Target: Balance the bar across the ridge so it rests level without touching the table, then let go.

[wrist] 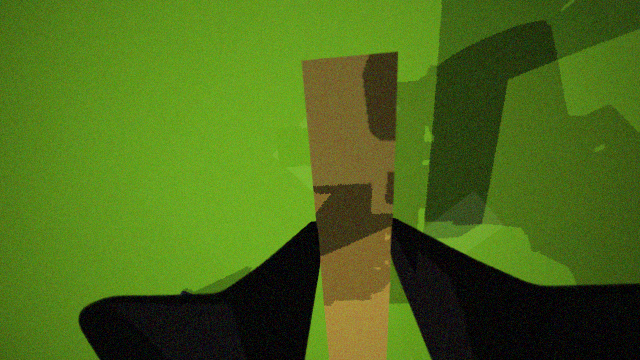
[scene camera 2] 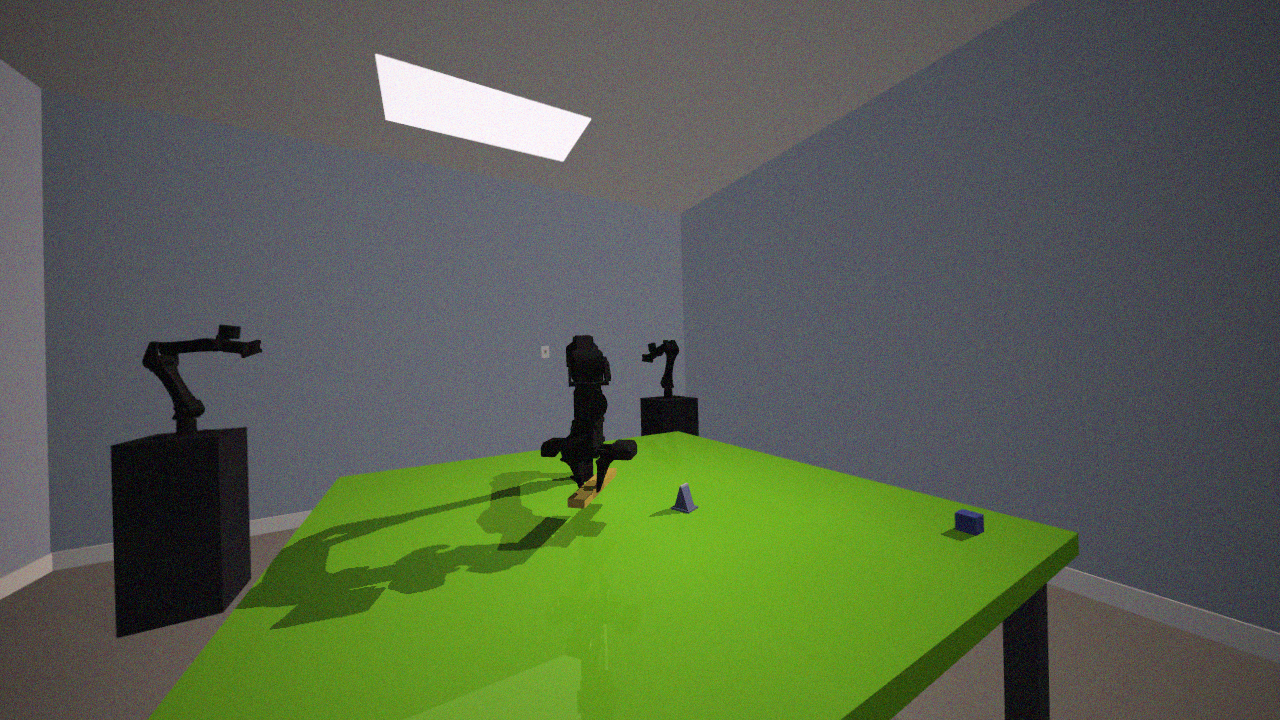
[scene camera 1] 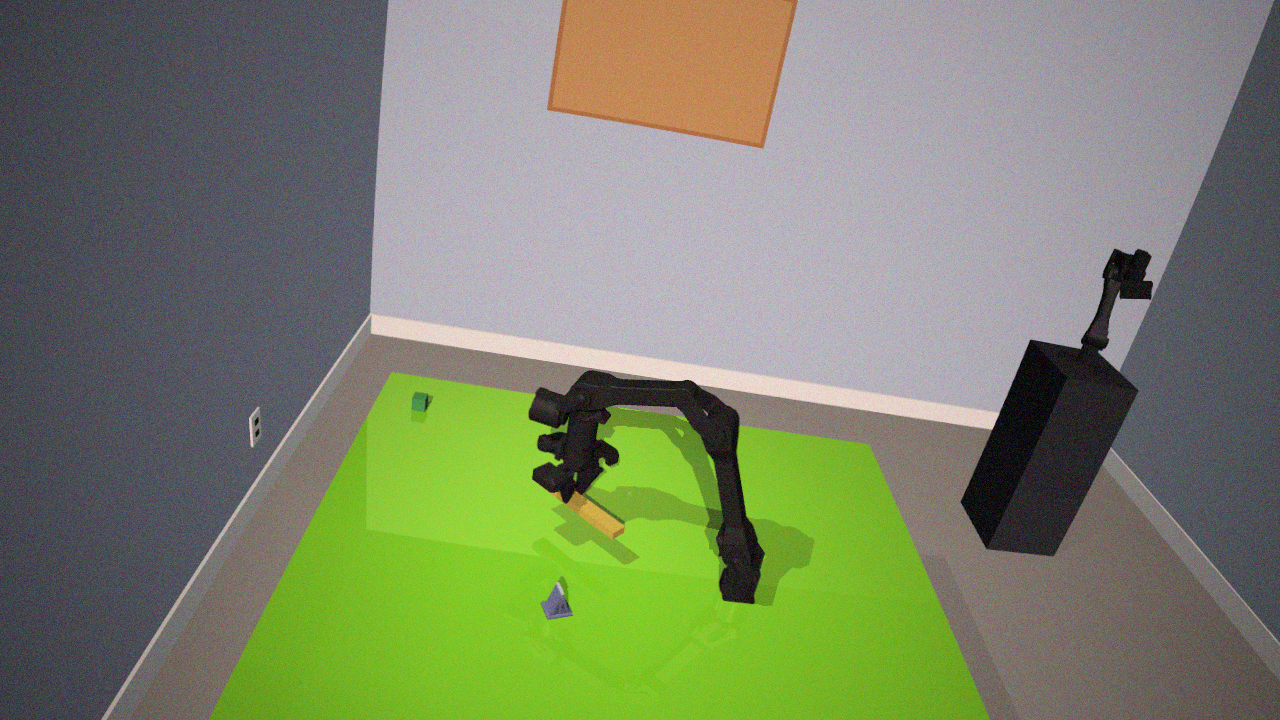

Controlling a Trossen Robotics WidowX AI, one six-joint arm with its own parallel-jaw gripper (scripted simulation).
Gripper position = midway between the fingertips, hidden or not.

The gripper point(scene camera 1: 571, 499) carries a bar point(scene camera 1: 579, 504).
The bar shows as well in the wrist view point(wrist: 351, 108) and in scene camera 2 point(scene camera 2: 584, 495). The gripper shows as well in the wrist view point(wrist: 352, 228) and in scene camera 2 point(scene camera 2: 590, 490).
